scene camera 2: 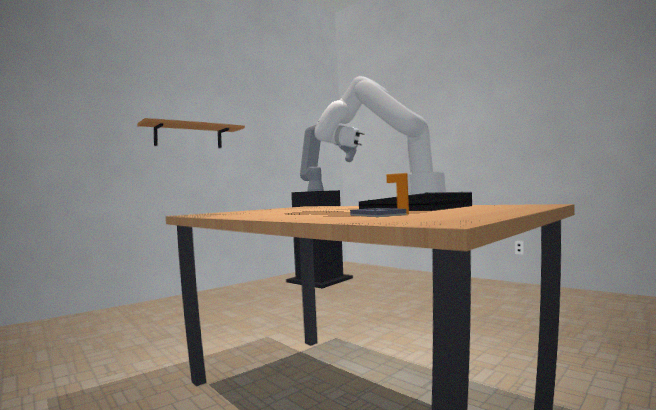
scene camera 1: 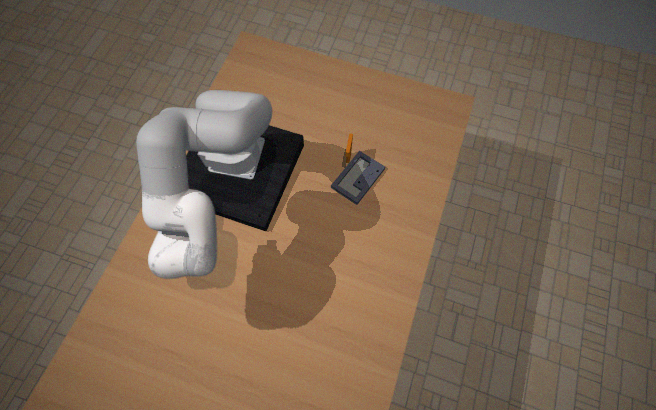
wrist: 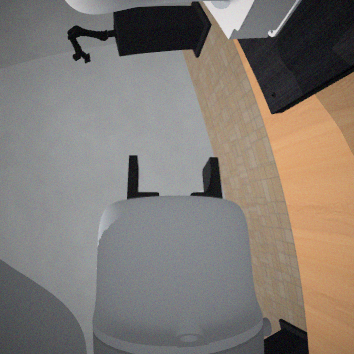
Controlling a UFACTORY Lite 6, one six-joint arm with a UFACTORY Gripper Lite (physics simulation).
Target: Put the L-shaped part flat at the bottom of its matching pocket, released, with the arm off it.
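Frame: origin at the arm's base, x ahead, y left, z up, level; metres.
Seen in the pictures: end effector, tool point: (scene camera 2: 359, 138) (wrist: 172, 179); arm's base, origin of the base link: (scene camera 2: 423, 195) (scene camera 1: 238, 155).
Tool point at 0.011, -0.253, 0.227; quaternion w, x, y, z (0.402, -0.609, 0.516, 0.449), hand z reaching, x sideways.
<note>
Pixels of each thing's middle, then the offset from my tool point to it, as dx, dy, dz.
- orange L-shaped part, body centre: (scene camera 2: 397, 194) (scene camera 1: 348, 153) +0.289, +0.320, -0.215
- grey pocket tray, body centre: (scene camera 2: 377, 212) (scene camera 1: 358, 177) +0.329, +0.277, -0.262
The orange L-shaped part (scene camera 1: 349, 148) (scene camera 2: 402, 192) stands upright on its edge, next to the grey pocket tray (scene camera 1: 345, 195) (scene camera 2: 378, 212). In the scene camera 2 view its long leg is vertical and its short leg points left at the top. The tray lies flat on the table, and its L-shaped pocket (scene camera 1: 351, 179) shows its pale floor, with no part in it. My gripper (scene camera 2: 361, 139) (wrist: 174, 172) is open and empty, high up and well away from the part and the tray. It points sideways. In the scene camera 1 view the fingers are hidden by the arm.
The black base plate (scene camera 1: 240, 205) (scene camera 2: 455, 199) (wrist: 310, 70) under the arm stands on the wooden table (scene camera 1: 350, 300) (scene camera 2: 320, 231) (wrist: 320, 210), beside the tray. A wall shelf (scene camera 2: 190, 125) and a second arm on a black pedestal (scene camera 2: 322, 260) (wrist: 155, 31) stand off the table.
</note>
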